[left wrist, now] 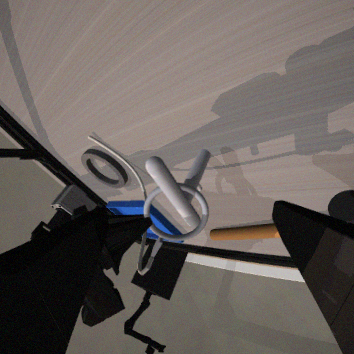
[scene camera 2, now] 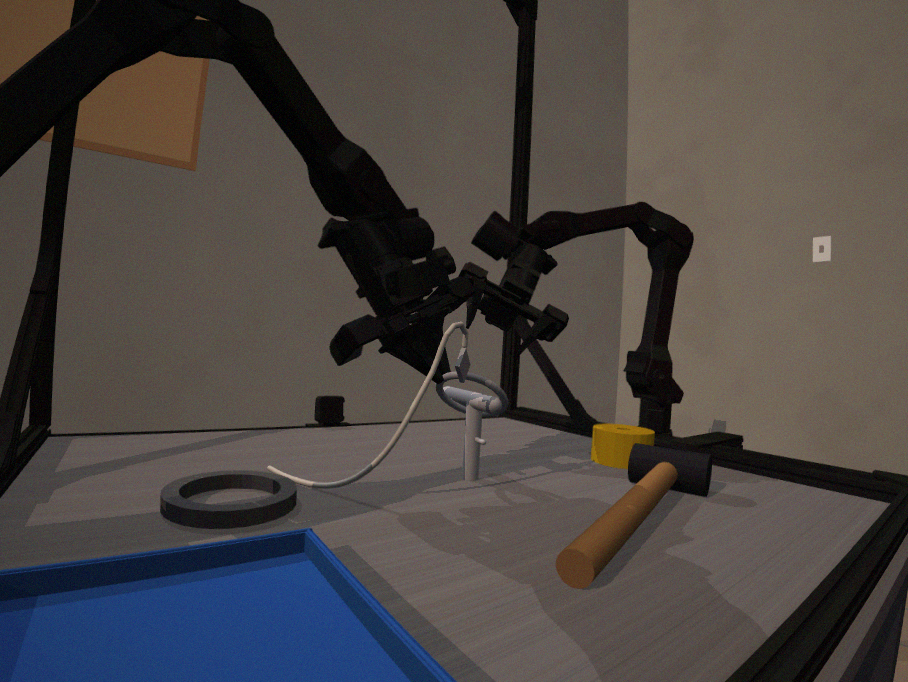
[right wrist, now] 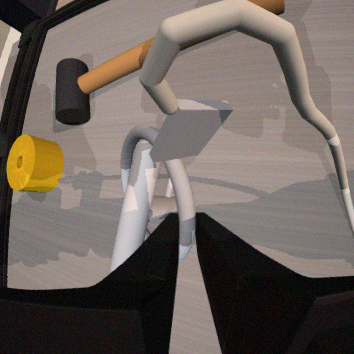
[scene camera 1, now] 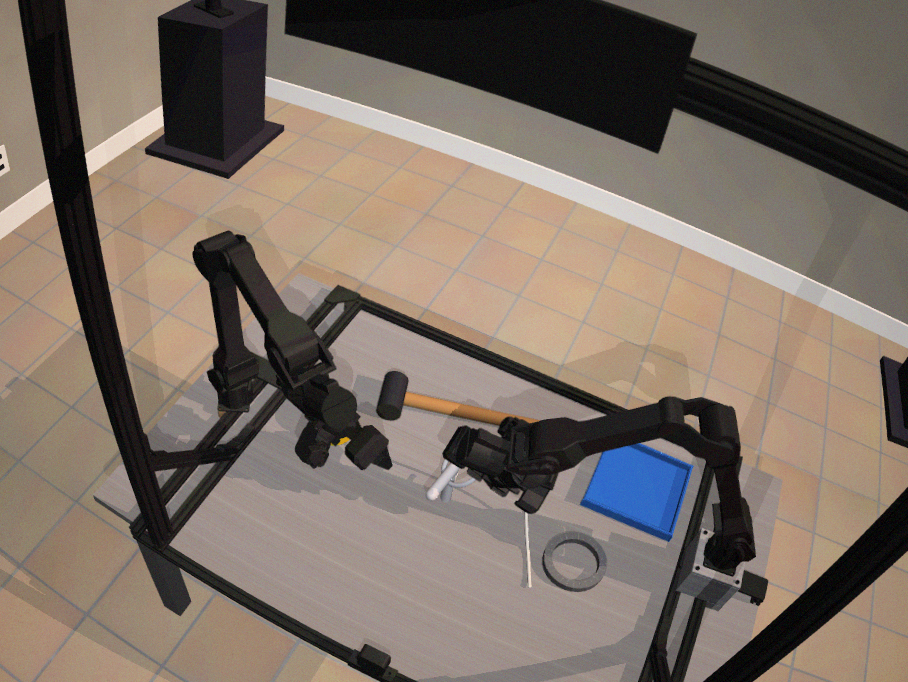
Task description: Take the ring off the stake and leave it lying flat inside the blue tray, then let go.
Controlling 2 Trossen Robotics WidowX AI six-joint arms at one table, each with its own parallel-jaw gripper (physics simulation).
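Frame: origin at the left arm's base, x ahead, y left, z up, level; millimetres.
Seen in the pictures: left gripper, fingertip midpoint: (left wrist: 191, 212) (scene camera 2: 493, 340) (scene camera 1: 377, 455); right gripper, fingertip midpoint: (left wrist: 149, 218) (scene camera 2: 444, 380) (right wrist: 186, 220); left arm's base at its link origin: (scene camera 1: 234, 399); right arm's base at its link origin: (left wrist: 66, 213) (scene camera 1: 721, 557).
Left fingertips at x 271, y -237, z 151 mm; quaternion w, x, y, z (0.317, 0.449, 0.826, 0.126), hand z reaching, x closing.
Note:
Pixels of each thing's top centre, then the offset from my left fingertips to it. "spot": a spot on its surface instead.
- thin grey ring at a spot on its surface: (right wrist: 185, 200) spot: dx +186, dy +14, dz -41 mm
- pale grey stake at its top centre: (right wrist: 122, 230) (left wrist: 173, 202) (scene camera 2: 469, 390) (scene camera 1: 449, 471) dx +129, dy +17, dz -65 mm
- blue tray at its top centre: (scene camera 2: 178, 630) (scene camera 1: 641, 481) (left wrist: 142, 224) dx +530, dy +42, dz -149 mm
- thick dark ring at its top centre: (scene camera 2: 231, 488) (scene camera 1: 576, 559) (left wrist: 102, 171) dx +362, dy -123, dz -156 mm
- mallet with an orange handle, top centre: (scene camera 2: 642, 471) (right wrist: 138, 35) (scene camera 1: 463, 401) (left wrist: 270, 244) dx +184, dy +225, dz -121 mm
- yellow roll at its top centre: (scene camera 2: 623, 428) (right wrist: 19, 161) dx -73, dy +192, dz -121 mm
A thin grey ring (scene camera 2: 503, 396) (left wrist: 205, 214) (right wrist: 185, 200) hangs around the slanted arm of the pale grey stake (scene camera 1: 440, 484) (scene camera 2: 472, 447) (left wrist: 172, 190) (right wrist: 132, 220). A small grey block joins the ring to a white cord. My right gripper (scene camera 2: 442, 378) (right wrist: 186, 220) is shut on the ring's near side, beside the stake's arm. My left gripper (scene camera 1: 352, 462) (scene camera 2: 496, 337) (left wrist: 191, 212) is open and empty, close to the right gripper in scene camera 2. The blue tray (scene camera 1: 634, 491) (scene camera 2: 220, 624) (left wrist: 125, 207) lies at the right in scene camera 1, with no ring in it.
A thick dark ring (scene camera 1: 546, 561) (scene camera 2: 227, 512) lies flat near the tray. A mallet with an orange handle (scene camera 1: 455, 406) (scene camera 2: 616, 524) (right wrist: 115, 70) lies behind the stake in scene camera 1. A yellow roll (scene camera 2: 620, 444) (right wrist: 42, 165) stands beside its head. The cord's end rests on the table.

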